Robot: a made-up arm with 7 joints. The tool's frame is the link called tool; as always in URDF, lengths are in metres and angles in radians. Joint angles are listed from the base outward.
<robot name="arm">
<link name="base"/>
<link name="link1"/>
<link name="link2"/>
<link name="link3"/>
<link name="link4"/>
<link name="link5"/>
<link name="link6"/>
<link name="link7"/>
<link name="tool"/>
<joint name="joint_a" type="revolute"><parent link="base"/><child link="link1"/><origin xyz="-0.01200 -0.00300 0.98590"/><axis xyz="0 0 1"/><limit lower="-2.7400" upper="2.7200"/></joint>
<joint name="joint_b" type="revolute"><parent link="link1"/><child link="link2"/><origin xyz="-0.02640 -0.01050 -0.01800"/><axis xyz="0 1 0"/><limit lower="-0.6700" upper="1.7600"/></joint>
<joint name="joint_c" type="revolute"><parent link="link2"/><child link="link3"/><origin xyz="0.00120 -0.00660 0.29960"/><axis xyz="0 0 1"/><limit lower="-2.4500" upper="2.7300"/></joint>
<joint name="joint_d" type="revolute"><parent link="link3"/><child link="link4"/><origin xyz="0.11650 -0.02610 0.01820"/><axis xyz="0 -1 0"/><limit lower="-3.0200" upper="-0.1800"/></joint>
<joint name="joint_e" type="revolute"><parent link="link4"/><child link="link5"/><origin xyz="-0.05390 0.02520 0.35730"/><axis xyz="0 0 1"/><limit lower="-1.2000" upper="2.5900"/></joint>
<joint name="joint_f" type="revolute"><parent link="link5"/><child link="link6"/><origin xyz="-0.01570 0.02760 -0.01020"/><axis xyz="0 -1 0"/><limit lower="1.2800" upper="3.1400"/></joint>
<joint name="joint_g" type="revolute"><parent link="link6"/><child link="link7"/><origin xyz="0.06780 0.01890 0.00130"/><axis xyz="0 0 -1"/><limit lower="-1.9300" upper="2.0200"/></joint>
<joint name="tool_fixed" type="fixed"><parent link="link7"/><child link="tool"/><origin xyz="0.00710 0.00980 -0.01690" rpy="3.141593 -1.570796 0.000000"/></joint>
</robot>
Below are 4 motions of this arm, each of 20 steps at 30 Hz.
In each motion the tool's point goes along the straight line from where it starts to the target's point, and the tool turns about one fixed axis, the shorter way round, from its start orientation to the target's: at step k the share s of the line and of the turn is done. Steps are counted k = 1, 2, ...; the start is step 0. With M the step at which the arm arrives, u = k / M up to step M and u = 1 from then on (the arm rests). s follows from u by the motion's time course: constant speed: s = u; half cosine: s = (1 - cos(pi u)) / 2; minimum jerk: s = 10 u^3 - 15 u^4 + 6 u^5.
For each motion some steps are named. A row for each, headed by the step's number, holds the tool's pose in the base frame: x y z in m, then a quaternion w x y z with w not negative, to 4 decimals.
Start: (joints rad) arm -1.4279 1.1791 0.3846 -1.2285 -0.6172 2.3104 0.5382
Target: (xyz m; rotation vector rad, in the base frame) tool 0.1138 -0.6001 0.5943 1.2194 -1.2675 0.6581
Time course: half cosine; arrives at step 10
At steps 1, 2, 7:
1: 0.3025 -0.5833 0.7731 0.4842 0.5535 -0.4214 0.5307
2: 0.2887 -0.5846 0.7601 0.4935 0.5530 -0.4318 0.5140
7: 0.1537 -0.5966 0.6321 0.5723 0.5342 -0.5223 0.3380

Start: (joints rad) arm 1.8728 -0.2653 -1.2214 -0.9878 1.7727 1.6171 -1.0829
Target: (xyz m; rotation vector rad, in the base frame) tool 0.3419 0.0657 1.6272 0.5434 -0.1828 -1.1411
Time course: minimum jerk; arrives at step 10
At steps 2, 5, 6, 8, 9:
2: 0.3863 0.0457 1.6139 0.8807 0.1859 0.1416 -0.4121
5: 0.3654 0.0551 1.6201 0.8524 0.2198 0.0354 -0.4732
6: 0.3568 0.0590 1.6227 0.8364 0.2327 -0.0087 -0.4961
8: 0.3446 0.0645 1.6264 0.8096 0.2500 -0.0714 -0.5263
9: 0.3423 0.0655 1.6271 0.8040 0.2531 -0.0833 -0.5316

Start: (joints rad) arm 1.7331 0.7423 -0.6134 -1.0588 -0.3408 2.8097 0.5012
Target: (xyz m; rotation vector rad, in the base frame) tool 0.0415 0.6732 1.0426 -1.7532 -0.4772 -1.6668
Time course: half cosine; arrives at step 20
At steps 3, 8, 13, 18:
3: 0.0614 0.6759 1.1603 0.4721 -0.1237 -0.2129 -0.8465
8: 0.0553 0.6751 1.1241 0.4459 -0.3072 -0.2119 -0.8136
13: 0.0473 0.6740 1.0766 0.3878 -0.5302 -0.1992 -0.7272
18: 0.0420 0.6733 1.0456 0.3370 -0.6590 -0.1843 -0.6466

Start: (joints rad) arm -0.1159 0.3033 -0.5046 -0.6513 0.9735 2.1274 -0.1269
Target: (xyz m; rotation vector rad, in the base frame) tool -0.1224 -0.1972 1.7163 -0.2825 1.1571 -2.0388
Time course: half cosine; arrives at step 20
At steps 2, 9, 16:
2: 0.3718 -0.2007 1.5926 0.0699 -0.0981 0.2393 -0.9634
9: 0.1705 -0.1993 1.6430 0.2009 -0.1054 0.3336 -0.9150
16: -0.0740 -0.1975 1.7042 0.3520 -0.1102 0.4352 -0.8213

